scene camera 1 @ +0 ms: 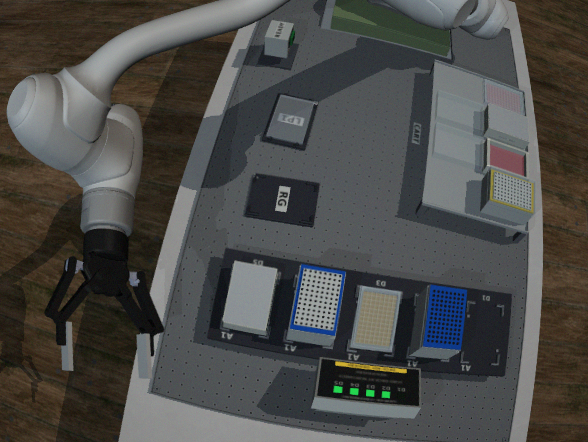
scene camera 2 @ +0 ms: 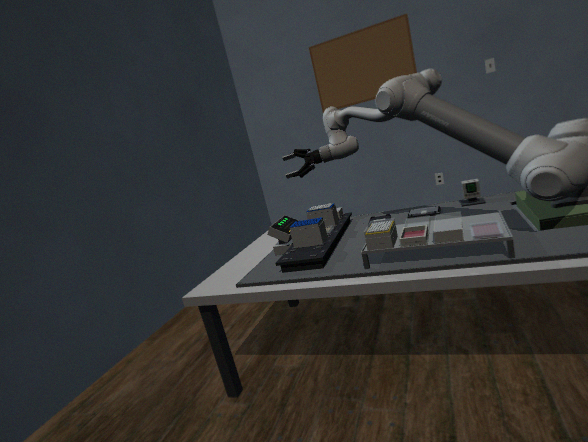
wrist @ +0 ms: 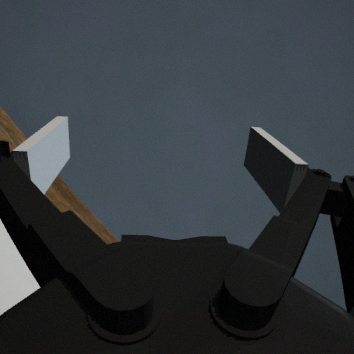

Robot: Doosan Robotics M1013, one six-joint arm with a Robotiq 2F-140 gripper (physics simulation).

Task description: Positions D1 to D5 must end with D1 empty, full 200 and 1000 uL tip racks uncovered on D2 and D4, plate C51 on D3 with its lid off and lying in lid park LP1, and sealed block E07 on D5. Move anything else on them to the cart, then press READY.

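Frame: origin at the arm's base, x ahead, y left, z up, level; metres.
Seen in the pictures: gripper, fingertip midpoint: (scene camera 1: 107, 374) (scene camera 2: 284, 167) (wrist: 159, 140); arm's base, link origin: (scene camera 2: 580, 196).
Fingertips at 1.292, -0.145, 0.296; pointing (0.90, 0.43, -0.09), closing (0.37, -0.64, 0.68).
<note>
Offsets run from my fingertips to a thing's top centre, as dx, dy, dz. "spot": to the spot under its first point.
My gripper (scene camera 1: 105, 352) (scene camera 2: 287, 167) (wrist: 159, 140) is open and empty, high above the table edge beyond D5. In scene camera 1, D1 (scene camera 1: 484, 332) is bare. A solid blue tip rack {-0.349, +0.472, -0.202} (scene camera 1: 446, 317) (scene camera 2: 308, 234) stands on D2. A plate with beige wells {-0.325, +0.350, -0.275} (scene camera 1: 377, 318) lies uncovered on D3. A white tip rack with blue rim {-0.296, +0.229, -0.198} (scene camera 1: 318, 300) (scene camera 2: 321, 214) stands on D4. A plain pale block {-0.270, +0.108, -0.254} (scene camera 1: 251, 296) sits on D5. A clear lid {-0.716, +0.014, -0.325} (scene camera 1: 291, 120) lies in LP1. The READY button box {-0.915, -0.104, -0.239} (scene camera 1: 279, 39) (scene camera 2: 470, 189) stands at the far end.
The cart {-0.844, +0.470, -0.277} (scene camera 1: 450, 187) (scene camera 2: 506, 227) holds a yellow-rimmed tip rack {-0.694, +0.560, -0.213} (scene camera 1: 511, 192) (scene camera 2: 380, 234), a red-filled reservoir {-0.801, +0.544, -0.252} (scene camera 1: 506, 159) (scene camera 2: 414, 235), a plain pale block {-0.908, +0.529, -0.241} (scene camera 1: 507, 125) (scene camera 2: 448, 234), a pink plate {-1.014, +0.513, -0.266} (scene camera 1: 504, 97) (scene camera 2: 487, 230) and clear lids. The RG nest {-0.516, +0.076, -0.329} (scene camera 1: 300, 200) is bare. The status display {spot: -0.180, +0.375, -0.225} (scene camera 1: 367, 385) (scene camera 2: 282, 227) shows several green lights.
</note>
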